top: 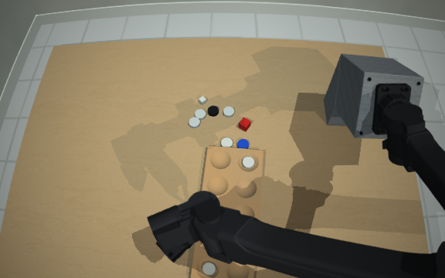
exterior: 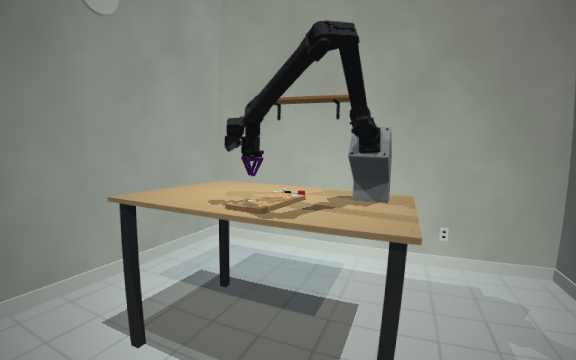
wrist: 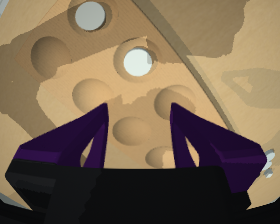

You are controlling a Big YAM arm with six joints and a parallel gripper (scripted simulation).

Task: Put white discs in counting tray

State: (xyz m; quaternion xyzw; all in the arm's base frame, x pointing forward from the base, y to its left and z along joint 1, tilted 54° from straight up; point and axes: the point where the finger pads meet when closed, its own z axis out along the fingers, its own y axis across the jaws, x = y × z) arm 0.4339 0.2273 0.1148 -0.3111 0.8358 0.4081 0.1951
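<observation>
My hand is 390 mm to the left of the black disc, 120 mm above it and 10 mm past it. From my hand the other things lie so: blue disc (270 mm to the right, 120 mm below, 90 mm behind); then red cube (340 mm to the right, 110 mm below, 100 mm behind); then wooden counting tray (120 mm below, 70 mm to the right, 50 mm behind).
</observation>
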